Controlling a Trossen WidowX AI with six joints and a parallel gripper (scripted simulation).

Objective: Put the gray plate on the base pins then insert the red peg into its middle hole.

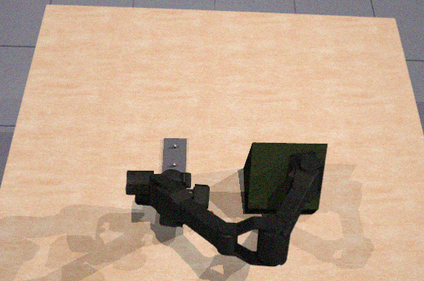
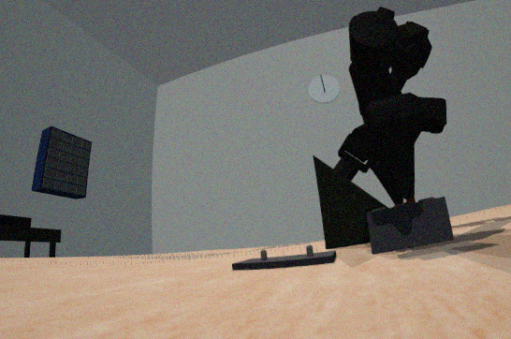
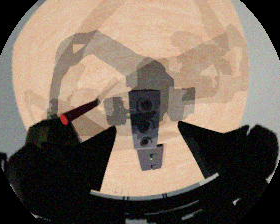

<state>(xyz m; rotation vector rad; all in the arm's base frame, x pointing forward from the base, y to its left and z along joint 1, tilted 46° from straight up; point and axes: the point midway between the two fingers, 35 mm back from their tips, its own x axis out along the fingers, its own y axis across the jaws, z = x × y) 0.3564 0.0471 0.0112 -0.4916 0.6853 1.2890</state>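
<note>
The gray plate lies 20 mm below my gripper tip. Round my gripper tip: base 10 mm behind, 150 mm to the right, 50 mm below; then red peg 100 mm behind, 50 mm to the left, 10 mm below.
</note>
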